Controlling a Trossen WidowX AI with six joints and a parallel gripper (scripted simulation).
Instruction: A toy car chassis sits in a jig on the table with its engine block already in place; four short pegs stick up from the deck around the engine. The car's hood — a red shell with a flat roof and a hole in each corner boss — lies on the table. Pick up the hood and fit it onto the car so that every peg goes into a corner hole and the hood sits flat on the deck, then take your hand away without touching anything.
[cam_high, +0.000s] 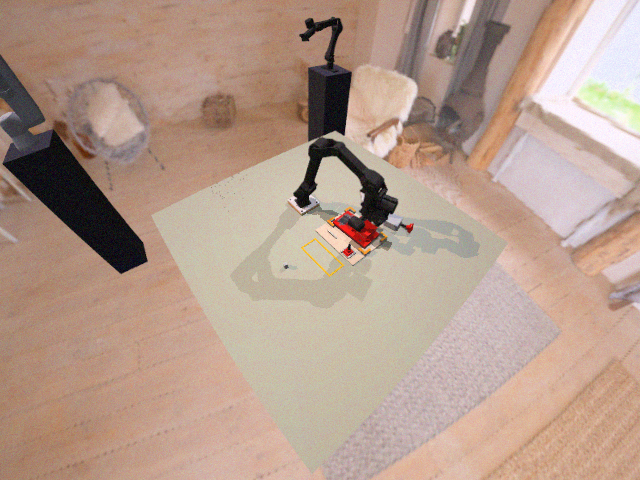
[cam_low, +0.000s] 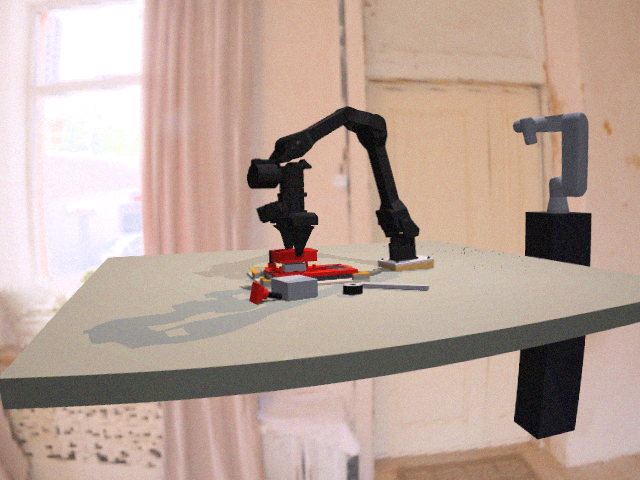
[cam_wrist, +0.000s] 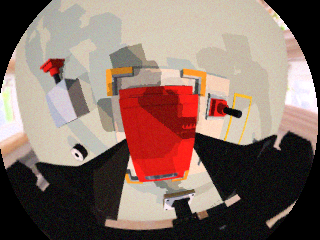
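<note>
My gripper tip is now right at the red hood. From my gripper tip the other things lie so: black ring: 18 cm to the left, 10 cm behind, 5 cm below; grey box: 18 cm to the left, 4 cm below, 2 cm ahead; grey engine block: 4 cm below.
</note>
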